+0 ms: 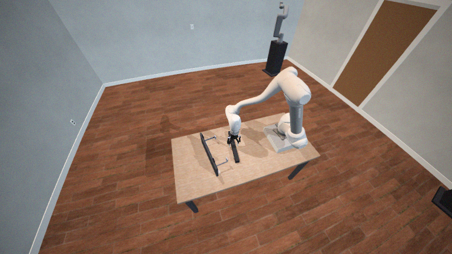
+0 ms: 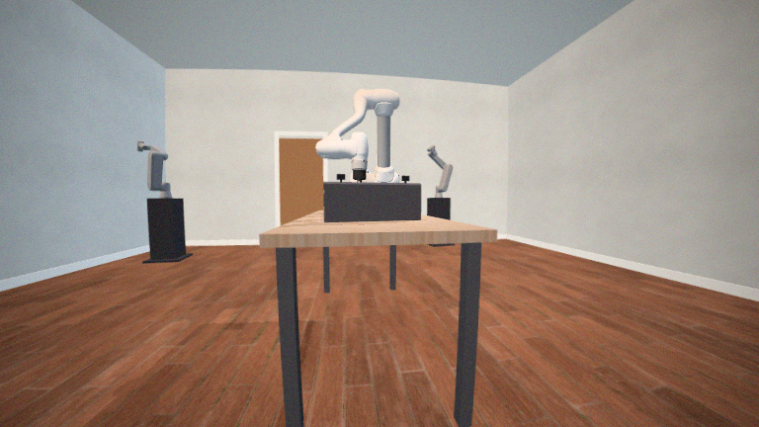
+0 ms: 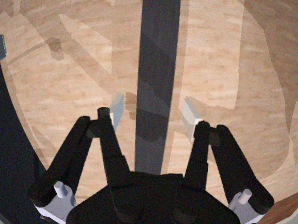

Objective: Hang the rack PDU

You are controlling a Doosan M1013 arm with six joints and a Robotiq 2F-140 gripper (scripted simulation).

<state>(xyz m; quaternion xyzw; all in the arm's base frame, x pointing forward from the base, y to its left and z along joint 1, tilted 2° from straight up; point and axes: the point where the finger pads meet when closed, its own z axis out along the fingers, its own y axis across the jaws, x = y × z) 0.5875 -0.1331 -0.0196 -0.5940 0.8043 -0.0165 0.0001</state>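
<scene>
Right now my hand is 2 cm short of the rack PDU and 2 cm above it. From my hand the other things lie so: mounting panel: 29 cm ahead, 4 cm above.
</scene>
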